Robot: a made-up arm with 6 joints.
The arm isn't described. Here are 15 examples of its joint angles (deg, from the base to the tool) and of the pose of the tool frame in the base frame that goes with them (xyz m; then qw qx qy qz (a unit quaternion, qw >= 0)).
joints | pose
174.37 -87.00 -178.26 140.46 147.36 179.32 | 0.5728 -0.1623 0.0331 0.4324 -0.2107 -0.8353 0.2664
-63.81 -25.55 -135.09 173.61 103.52 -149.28 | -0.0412 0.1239 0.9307 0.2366 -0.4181 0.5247 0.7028
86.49 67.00 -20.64 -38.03 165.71 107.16 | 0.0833 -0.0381 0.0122 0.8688 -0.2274 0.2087 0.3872
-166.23 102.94 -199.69 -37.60 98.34 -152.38 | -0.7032 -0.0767 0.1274 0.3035 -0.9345 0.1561 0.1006
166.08 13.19 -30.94 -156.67 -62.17 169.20 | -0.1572 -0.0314 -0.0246 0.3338 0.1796 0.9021 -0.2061
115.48 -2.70 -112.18 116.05 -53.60 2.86 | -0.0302 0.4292 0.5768 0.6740 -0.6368 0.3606 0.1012
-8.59 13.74 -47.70 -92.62 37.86 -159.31 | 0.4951 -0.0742 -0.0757 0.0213 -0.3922 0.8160 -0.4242
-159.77 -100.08 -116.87 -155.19 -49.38 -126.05 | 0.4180 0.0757 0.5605 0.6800 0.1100 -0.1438 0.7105
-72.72 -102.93 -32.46 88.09 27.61 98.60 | 0.0111 -0.1426 0.6599 0.8002 0.0704 0.4302 -0.4120
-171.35 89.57 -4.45 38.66 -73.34 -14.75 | 0.1157 0.1207 -0.1146 0.1140 -0.1298 0.9317 0.3196
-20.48 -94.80 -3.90 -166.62 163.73 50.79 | 0.0569 -0.0564 0.4779 0.7375 -0.3014 -0.5891 0.1349
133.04 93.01 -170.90 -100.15 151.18 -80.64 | -0.2772 0.5293 0.1736 0.7951 0.1556 0.5851 -0.0357
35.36 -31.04 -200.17 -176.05 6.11 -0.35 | -0.4283 -0.2961 0.7280 0.8268 0.1344 -0.4603 0.2941
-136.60 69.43 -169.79 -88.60 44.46 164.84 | -0.5778 -0.5195 0.4132 0.5638 -0.4482 -0.4933 0.4877
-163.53 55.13 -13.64 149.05 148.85 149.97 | -0.1003 -0.1175 -0.1651 0.8025 0.2032 -0.5340 0.1722
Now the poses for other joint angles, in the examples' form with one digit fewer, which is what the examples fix.
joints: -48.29 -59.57 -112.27 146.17 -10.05 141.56
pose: -0.100 0.003 0.847 0.860 0.150 -0.018 0.487
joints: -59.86 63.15 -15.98 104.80 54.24 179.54
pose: -0.039 0.161 -0.247 0.384 -0.878 0.056 -0.279
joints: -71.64 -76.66 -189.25 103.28 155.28 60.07
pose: -0.027 0.563 0.154 0.449 0.760 -0.046 0.467
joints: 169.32 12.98 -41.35 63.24 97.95 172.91
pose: -0.370 -0.068 -0.068 0.537 0.692 -0.259 0.408
